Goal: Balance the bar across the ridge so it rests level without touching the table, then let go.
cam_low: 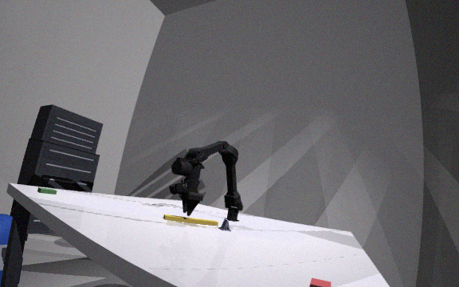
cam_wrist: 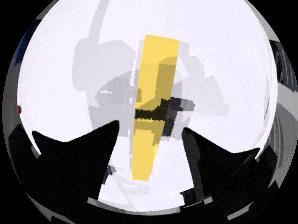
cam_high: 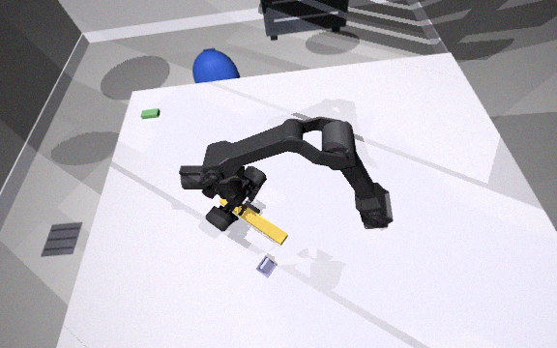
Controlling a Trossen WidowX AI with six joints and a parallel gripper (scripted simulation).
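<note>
My gripper tip is 20 mm past the yellow bar, 20 mm to the right of it and 20 mm above it. The rest, counted from my gripper tip: red block 380 mm ahead, 550 mm to the left, 10 mm below; green block 380 mm ahead, 450 mm to the right, 20 mm below.
</note>
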